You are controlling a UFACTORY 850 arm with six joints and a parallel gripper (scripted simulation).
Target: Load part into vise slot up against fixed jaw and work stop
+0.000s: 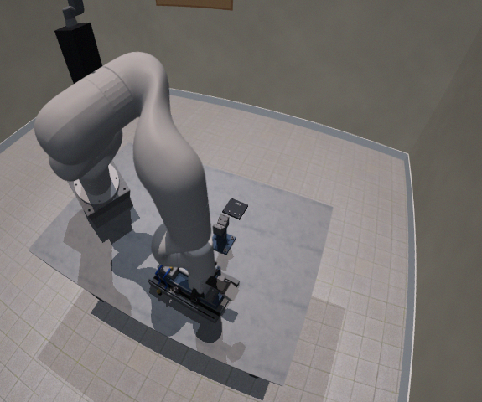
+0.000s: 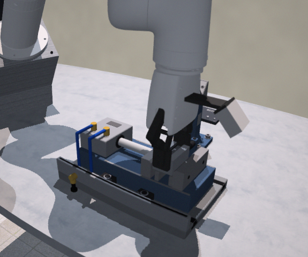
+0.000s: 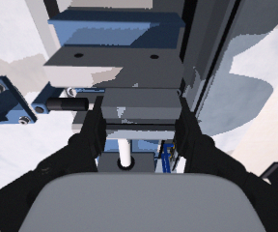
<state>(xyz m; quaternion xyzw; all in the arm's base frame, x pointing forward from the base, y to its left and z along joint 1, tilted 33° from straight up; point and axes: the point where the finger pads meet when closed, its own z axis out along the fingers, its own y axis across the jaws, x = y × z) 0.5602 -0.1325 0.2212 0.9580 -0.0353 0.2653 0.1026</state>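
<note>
Right now the part is 10 mm below my hand. From my hand the other things lie so: black work stop (70 mm to the left, 20 mm below, 10 mm ahead); fixed jaw (30 mm below, 30 mm ahead, 20 mm to the left); moving jaw (30 mm below, 30 mm behind, 20 mm to the left).
</note>
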